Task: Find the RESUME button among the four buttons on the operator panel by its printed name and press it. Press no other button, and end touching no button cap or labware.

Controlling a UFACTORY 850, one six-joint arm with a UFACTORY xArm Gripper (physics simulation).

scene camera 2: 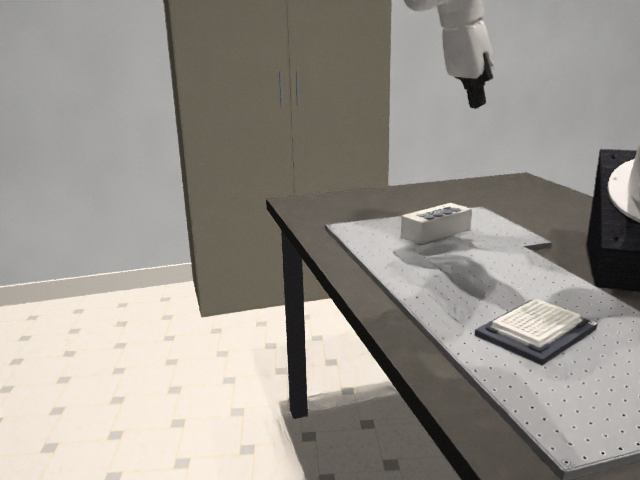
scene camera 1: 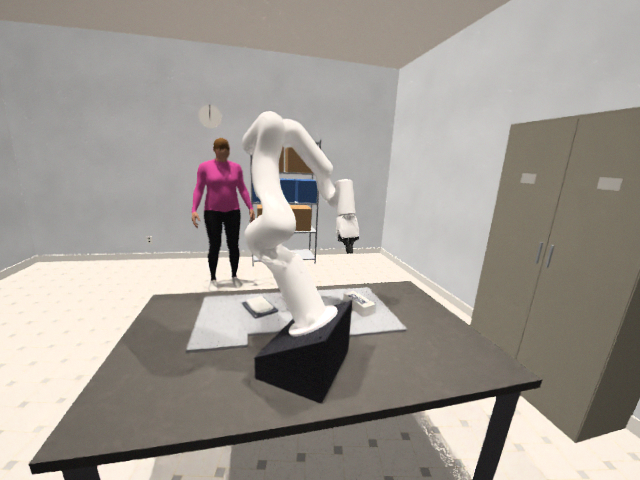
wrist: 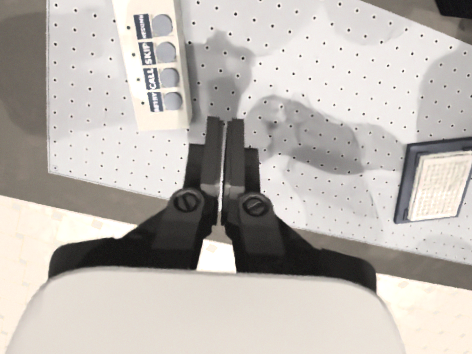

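The operator panel [scene camera 1: 364, 305] [scene camera 2: 445, 225] [wrist: 164, 119] is a cream box with a row of grey round buttons. In the wrist view the labels read, from the top, RESUME, SKIP, CALL and RETRY. The RESUME button [wrist: 162, 25] is at the top end, the SKIP button [wrist: 166, 52] below it, then the CALL button [wrist: 169, 78] and the RETRY button [wrist: 172, 101]. My gripper [scene camera 1: 349, 251] [scene camera 2: 476, 106] [wrist: 223, 140] is shut and empty. It hangs high above the table, touching nothing; in the wrist view its tips appear right of the panel's RETRY end.
A white well plate [scene camera 1: 259, 304] [scene camera 2: 537, 321] [wrist: 436, 185] sits on a dark holder [scene camera 2: 542, 356] [wrist: 403, 200]. The panel and holder stand on a perforated grey board [scene camera 1: 217, 330] [scene camera 2: 537, 413] on the dark table [scene camera 1: 206, 403]. A person [scene camera 1: 222, 186] stands behind the table.
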